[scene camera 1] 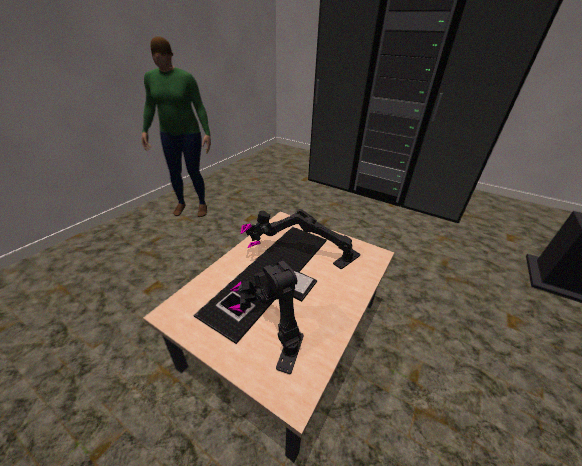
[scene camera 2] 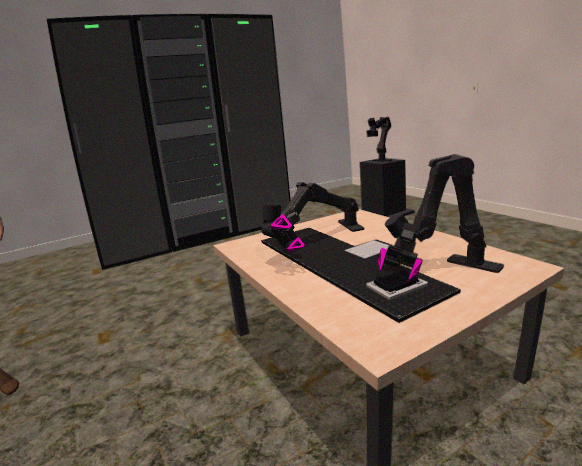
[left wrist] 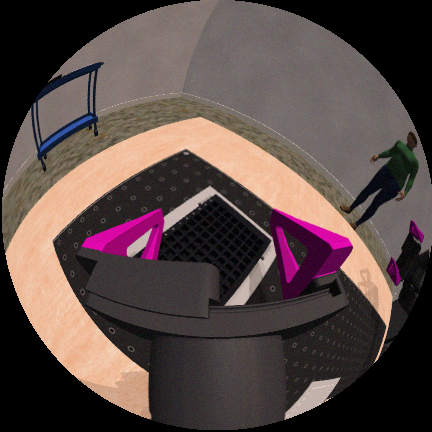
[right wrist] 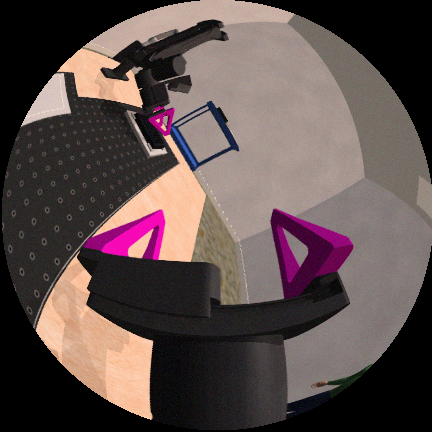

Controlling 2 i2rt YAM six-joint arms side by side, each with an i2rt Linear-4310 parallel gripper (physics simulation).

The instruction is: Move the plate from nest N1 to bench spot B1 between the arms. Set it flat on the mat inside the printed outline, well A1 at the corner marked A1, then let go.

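Pixels of known places: left gripper, between the fingertips: (scene camera 1: 229, 299) (scene camera 2: 394, 275) (left wrist: 216, 214) (right wrist: 162, 130); right gripper, between the fingertips: (scene camera 1: 244, 240) (scene camera 2: 297, 236) (left wrist: 403, 239) (right wrist: 217, 214); left arm's base, origin of its link: (scene camera 1: 290, 351) (scene camera 2: 474, 264) (right wrist: 114, 74); right arm's base, origin of its link: (scene camera 1: 346, 259) (scene camera 2: 350, 225).
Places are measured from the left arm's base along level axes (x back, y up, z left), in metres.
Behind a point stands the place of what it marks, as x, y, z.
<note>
A black, grid-topped plate (scene camera 1: 230, 301) @[-0.366, 0.039, -0.137] (left wrist: 220, 237) @[-0.363, 0.034, -0.141] (right wrist: 148, 131) @[-0.341, 0.039, -0.165] sits in the pale, square-framed nest (scene camera 1: 228, 313) @[-0.347, 0.024, -0.078] (scene camera 2: 378, 291) @[-0.416, 0.022, -0.153] (left wrist: 187, 207) @[-0.384, 0.025, -0.094] near one end of the dark board. My left gripper (scene camera 1: 236, 297) @[-0.363, 0.063, -0.128] (scene camera 2: 397, 275) @[-0.363, 0.063, -0.128] (left wrist: 216, 214) @[-0.363, 0.063, -0.128] is open, pointing down low over the plate, with one finger on either side; whether they touch it I cannot tell. My right gripper (scene camera 1: 249, 237) @[-0.443, 0.157, -0.482] (scene camera 2: 289, 233) @[-0.443, 0.157, -0.482] (right wrist: 217, 214) @[-0.443, 0.157, -0.482] is open and empty, raised at the far end of the board. The pale bench mat (scene camera 1: 304, 284) @[-0.048, 0.014, -0.397] (scene camera 2: 370, 248) @[-0.102, 0.015, -0.407] (left wrist: 316, 392) (right wrist: 47, 100) bears a thin printed outline; its A1 mark is unreadable.
The dark perforated board (scene camera 1: 300, 241) @[-0.180, 0.013, -0.767] (scene camera 2: 325, 265) @[-0.339, 0.013, -0.451] (right wrist: 55, 175) @[-0.301, 0.013, -0.460] runs along the wooden table (scene camera 1: 195, 295) @[-0.580, 0.000, -0.140] (scene camera 2: 300, 285) @[-0.501, 0.000, -0.427]. The left arm stands beside the pale mat. A person (scene camera 1: 172, 102) stands beyond the table. A blue cart (left wrist: 70, 135) stands on the floor.
</note>
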